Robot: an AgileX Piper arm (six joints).
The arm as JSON. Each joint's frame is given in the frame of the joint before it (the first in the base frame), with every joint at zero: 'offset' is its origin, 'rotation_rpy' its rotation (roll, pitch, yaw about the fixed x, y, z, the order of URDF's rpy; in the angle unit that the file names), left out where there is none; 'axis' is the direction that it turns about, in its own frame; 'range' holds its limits. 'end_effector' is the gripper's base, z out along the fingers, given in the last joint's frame.
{
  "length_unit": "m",
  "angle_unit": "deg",
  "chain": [
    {
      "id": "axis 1",
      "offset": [
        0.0,
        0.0,
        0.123
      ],
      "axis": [
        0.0,
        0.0,
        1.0
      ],
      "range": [
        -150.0,
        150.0
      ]
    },
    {
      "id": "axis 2",
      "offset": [
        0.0,
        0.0,
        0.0
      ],
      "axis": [
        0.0,
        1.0,
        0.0
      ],
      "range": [
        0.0,
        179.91
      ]
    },
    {
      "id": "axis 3",
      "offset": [
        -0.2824,
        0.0,
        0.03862
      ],
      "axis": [
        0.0,
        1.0,
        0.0
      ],
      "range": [
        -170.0,
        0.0
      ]
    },
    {
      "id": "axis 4",
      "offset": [
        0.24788,
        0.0,
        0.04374
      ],
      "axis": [
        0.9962,
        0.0,
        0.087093
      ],
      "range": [
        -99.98,
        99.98
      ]
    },
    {
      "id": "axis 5",
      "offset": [
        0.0,
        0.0,
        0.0
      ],
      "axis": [
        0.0,
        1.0,
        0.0
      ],
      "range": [
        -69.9,
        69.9
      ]
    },
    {
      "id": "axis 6",
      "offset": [
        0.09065,
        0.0,
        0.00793
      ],
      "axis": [
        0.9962,
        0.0,
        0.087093
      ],
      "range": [
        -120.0,
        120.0
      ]
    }
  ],
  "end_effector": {
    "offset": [
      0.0,
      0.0,
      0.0
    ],
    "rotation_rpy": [
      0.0,
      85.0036,
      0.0
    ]
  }
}
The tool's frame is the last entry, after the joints.
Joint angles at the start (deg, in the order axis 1, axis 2, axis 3, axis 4, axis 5, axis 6): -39.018, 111.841, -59.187, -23.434, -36.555, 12.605
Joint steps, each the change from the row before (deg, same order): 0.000, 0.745, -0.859, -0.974, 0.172, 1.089; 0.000, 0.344, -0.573, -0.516, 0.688, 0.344; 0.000, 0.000, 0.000, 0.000, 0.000, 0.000; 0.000, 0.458, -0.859, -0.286, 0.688, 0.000; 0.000, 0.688, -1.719, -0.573, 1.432, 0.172; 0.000, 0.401, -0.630, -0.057, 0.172, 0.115; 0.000, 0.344, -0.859, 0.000, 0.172, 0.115; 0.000, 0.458, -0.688, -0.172, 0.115, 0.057; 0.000, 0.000, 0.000, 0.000, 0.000, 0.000
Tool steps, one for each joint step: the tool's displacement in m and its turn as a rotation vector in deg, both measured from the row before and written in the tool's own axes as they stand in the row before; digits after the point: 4 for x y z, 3 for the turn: 0.0010, 0.0000, 0.0037, -0.512, 0.189, 0.278; 0.0005, -0.0004, 0.0021, -0.105, 0.520, -0.129; 0.0000, 0.0000, 0.0000, 0.000, 0.000, 0.000; -0.0003, -0.0009, 0.0029, 0.053, 0.322, -0.332; -0.0021, -0.0019, 0.0052, 0.165, 0.476, -0.551; -0.0003, -0.0007, 0.0023, 0.042, -0.046, 0.012; -0.0020, -0.0010, 0.0025, 0.109, -0.329, -0.008; -0.0003, -0.0006, 0.0025, -0.033, -0.086, -0.142; 0.0000, 0.0000, 0.0000, 0.000, 0.000, 0.000
